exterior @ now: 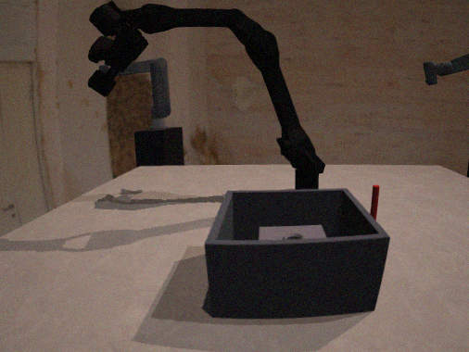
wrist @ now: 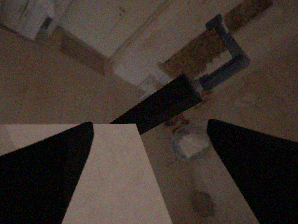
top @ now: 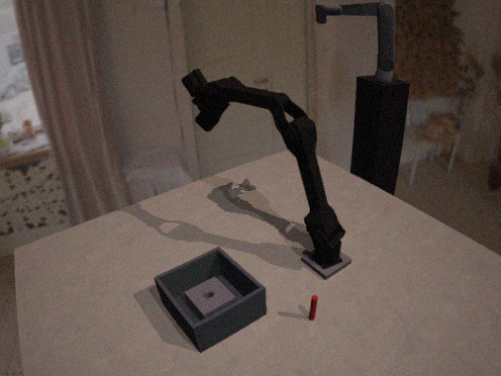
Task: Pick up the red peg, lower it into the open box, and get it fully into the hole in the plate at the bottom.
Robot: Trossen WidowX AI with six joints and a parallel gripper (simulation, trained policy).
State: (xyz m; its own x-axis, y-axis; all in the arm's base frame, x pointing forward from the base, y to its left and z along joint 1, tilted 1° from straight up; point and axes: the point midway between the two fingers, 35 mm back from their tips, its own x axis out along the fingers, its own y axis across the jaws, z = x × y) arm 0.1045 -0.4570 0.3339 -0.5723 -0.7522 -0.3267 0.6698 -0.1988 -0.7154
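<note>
Right now the red peg is 50 mm ahead of my gripper tip, 640 mm to the left of it and 290 mm below it. Round my gripper tip: dark blue box 260 mm ahead, 510 mm to the left, 310 mm below; then grey plate 260 mm ahead, 510 mm to the left, 290 mm below.
</note>
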